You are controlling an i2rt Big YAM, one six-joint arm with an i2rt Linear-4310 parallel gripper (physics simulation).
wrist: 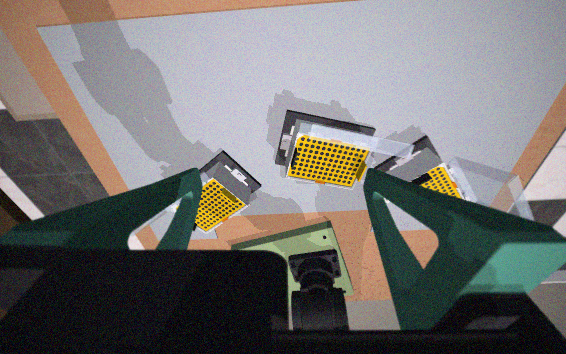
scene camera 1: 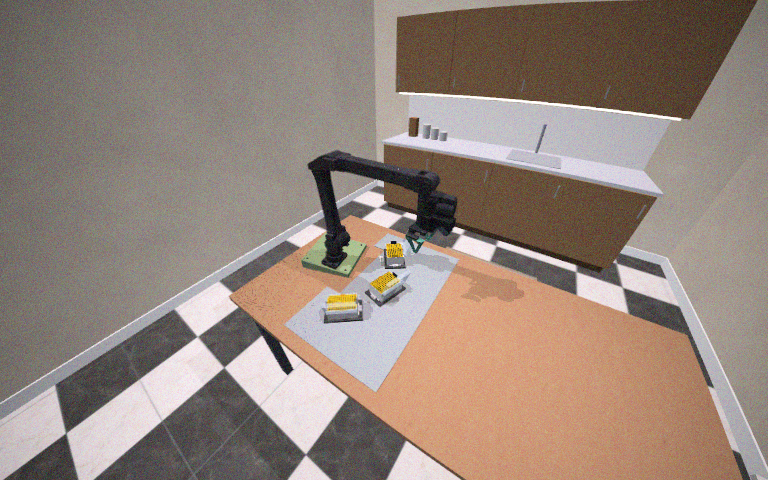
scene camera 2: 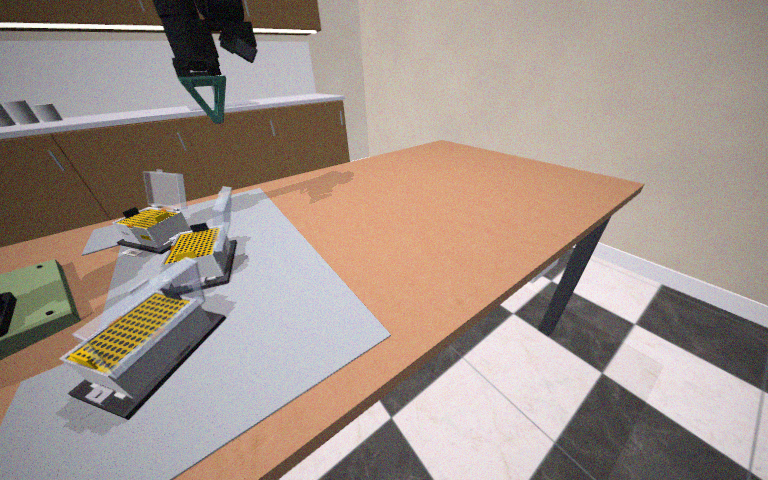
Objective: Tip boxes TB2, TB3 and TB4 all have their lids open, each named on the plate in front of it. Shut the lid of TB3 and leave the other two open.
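Places are measured from the arm's base along level axes (x ahead, y left, z up), in metres.
Pixels of known places: gripper, fingertip midpoint: (wrist: 283, 177) (scene camera 1: 421, 246) (scene camera 2: 217, 120); arm's base, link origin: (wrist: 314, 263) (scene camera 1: 334, 259).
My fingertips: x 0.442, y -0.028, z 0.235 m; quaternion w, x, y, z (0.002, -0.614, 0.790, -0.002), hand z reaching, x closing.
Observation:
Ahead of a thing's pixels: the offset from my fingertips to its top centre. "pt": to the spot under its first point. Level surfaces: height alone.
Three grey boxes with yellow perforated tops have clear lids standing open. The middle box, TB3 {dy -0.041, dx -0.132, dz -0.191 m} (scene camera 1: 385, 283) (scene camera 2: 195, 243) (wrist: 330, 160), has its lid {dy -0.070, dx -0.073, dz -0.112 m} (scene camera 2: 223, 208) (wrist: 391, 145) raised on the side away from the arm's base. The back box {dy +0.186, dx -0.177, dz -0.191 m} (scene camera 1: 394, 250) (scene camera 2: 151, 220) (wrist: 217, 204) and near box {pt dy -0.275, dx -0.200, dz -0.120 m} (scene camera 1: 342, 303) (scene camera 2: 133, 331) (wrist: 437, 181) stand either side; no plate is legible. My gripper (scene camera 1: 416, 247) (scene camera 2: 218, 120) (wrist: 283, 177) is open and empty, high above the back part of the mat. Its fingers partly hide the outer boxes in the wrist view.
The boxes stand on a grey mat {dz -0.266 m} (scene camera 1: 373, 350) (scene camera 2: 311, 328) (wrist: 225, 50) on the orange-brown table {dz -0.269 m} (scene camera 1: 543, 362) (scene camera 2: 430, 226). The green base plate (scene camera 1: 353, 254) (scene camera 2: 42, 294) (wrist: 300, 235) of the arm lies beside it. Kitchen cabinets stand behind the table.

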